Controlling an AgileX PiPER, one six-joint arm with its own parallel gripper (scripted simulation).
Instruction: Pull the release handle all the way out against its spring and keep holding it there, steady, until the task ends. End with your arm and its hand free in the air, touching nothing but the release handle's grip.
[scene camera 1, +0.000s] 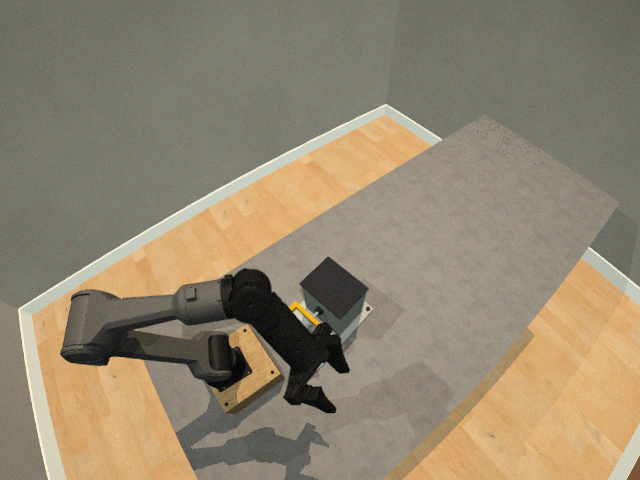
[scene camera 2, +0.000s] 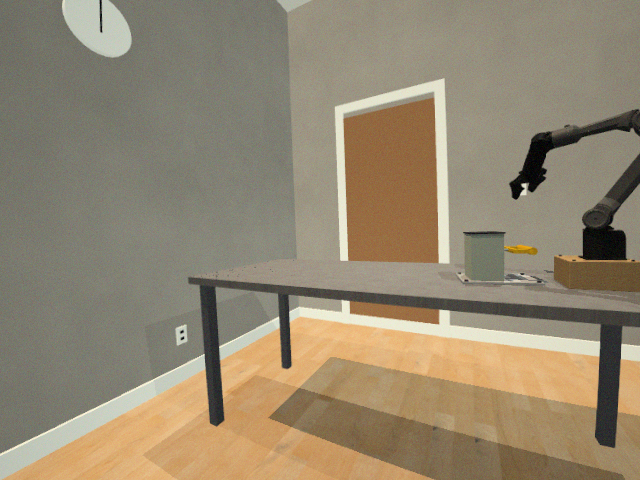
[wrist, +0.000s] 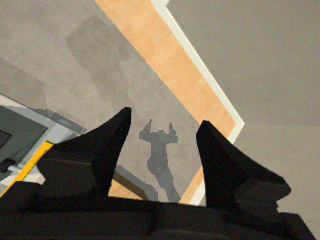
Observation:
I see my gripper (scene camera 1: 338, 390).
My gripper shows as well in the wrist view (wrist: 165, 121).

